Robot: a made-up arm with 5 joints. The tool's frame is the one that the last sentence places. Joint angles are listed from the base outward.
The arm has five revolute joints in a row. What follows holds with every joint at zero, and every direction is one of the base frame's. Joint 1 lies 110 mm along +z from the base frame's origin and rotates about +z. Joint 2 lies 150 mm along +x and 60 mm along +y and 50 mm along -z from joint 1 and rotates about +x. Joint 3 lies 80 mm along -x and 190 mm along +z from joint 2 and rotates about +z. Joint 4 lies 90 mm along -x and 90 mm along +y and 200 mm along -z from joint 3 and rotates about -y. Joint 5 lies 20 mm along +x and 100 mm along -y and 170 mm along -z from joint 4 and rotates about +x. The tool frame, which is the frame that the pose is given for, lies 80 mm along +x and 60 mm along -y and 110 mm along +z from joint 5; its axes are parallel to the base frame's.
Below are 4 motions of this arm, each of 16 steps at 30 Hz.
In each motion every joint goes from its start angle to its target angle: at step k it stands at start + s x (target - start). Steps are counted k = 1, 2, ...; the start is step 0. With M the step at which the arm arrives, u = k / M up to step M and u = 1 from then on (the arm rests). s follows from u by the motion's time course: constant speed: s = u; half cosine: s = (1 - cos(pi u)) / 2; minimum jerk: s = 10 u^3 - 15 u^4 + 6 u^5.
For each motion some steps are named. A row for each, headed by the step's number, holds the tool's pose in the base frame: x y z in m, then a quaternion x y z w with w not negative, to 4 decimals.
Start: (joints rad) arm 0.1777 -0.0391 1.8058 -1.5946 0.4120
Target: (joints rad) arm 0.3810 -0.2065 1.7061 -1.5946 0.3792
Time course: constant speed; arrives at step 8
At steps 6, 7, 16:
6: 0.2325 -0.0463 -0.0195 -0.5816 0.5025 0.4641 0.4404
7: 0.2324 -0.0440 -0.0155 -0.5920 0.5001 0.4606 0.4328
16: 0.2322 -0.0416 -0.0114 -0.6024 0.4974 0.4569 0.4254

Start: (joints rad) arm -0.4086 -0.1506 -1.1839 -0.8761 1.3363
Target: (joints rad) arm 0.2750 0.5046 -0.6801 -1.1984 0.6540
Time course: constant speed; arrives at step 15
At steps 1, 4, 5, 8, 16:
1: -0.0640 0.1835 -0.1619 0.6009 -0.1475 -0.6889 0.3775
4: -0.0989 0.1811 -0.1330 0.6265 0.0298 -0.6432 0.4392
5: -0.1097 0.1771 -0.1241 0.6290 0.0883 -0.6211 0.4591
8: -0.1376 0.1576 -0.1004 0.6194 0.2578 -0.5350 0.5135
16: -0.1683 0.0946 -0.0650 0.5082 0.5848 -0.2362 0.5864

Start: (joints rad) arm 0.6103 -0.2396 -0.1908 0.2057 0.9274
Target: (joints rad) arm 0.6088 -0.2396 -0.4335 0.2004 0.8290
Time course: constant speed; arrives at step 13
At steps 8, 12, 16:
8: 0.1096 -0.0512 -0.0351 0.3250 -0.0794 0.1946 0.9221
12: 0.0991 -0.0549 -0.0323 0.3111 -0.1006 0.1609 0.9313
16: 0.0964 -0.0557 -0.0317 0.3075 -0.1057 0.1523 0.9333

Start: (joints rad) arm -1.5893 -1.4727 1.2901 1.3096 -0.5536
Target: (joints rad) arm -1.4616 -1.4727 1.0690 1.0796 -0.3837
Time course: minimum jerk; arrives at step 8
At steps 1, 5, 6, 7, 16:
1: 0.1312 -0.0698 0.0879 -0.4016 0.0896 -0.0097 0.9114
5: 0.1264 -0.0745 0.0808 -0.4178 0.1533 0.0118 0.8954
6: 0.1250 -0.0761 0.0800 -0.4220 0.1679 0.0135 0.8908
7: 0.1243 -0.0769 0.0796 -0.4242 0.1752 0.0138 0.8883
16: 0.1242 -0.0771 0.0796 -0.4246 0.1765 0.0138 0.8879

